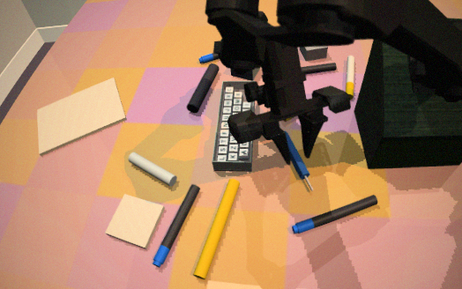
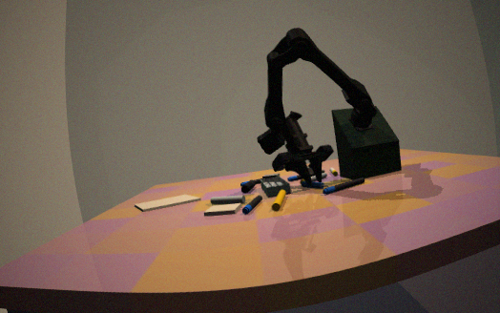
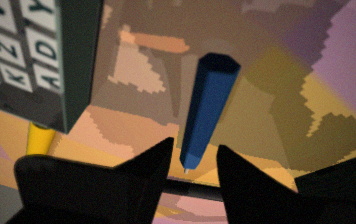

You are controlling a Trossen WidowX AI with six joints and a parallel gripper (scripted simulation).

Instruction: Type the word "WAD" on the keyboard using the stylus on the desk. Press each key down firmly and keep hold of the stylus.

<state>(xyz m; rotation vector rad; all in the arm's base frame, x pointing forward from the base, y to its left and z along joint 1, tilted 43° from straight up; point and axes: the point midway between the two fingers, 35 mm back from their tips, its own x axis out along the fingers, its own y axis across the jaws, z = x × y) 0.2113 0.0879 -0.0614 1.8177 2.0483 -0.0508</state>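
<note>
Now: the black cylinder 160 mm ahead of my gripper tip and 190 mm to the right of it. Also, from my gripper tip: yellow marker: 130 mm ahead, 100 mm to the left; stylus: 20 mm to the left; white cylinder: 240 mm ahead, 10 mm to the right.
</note>
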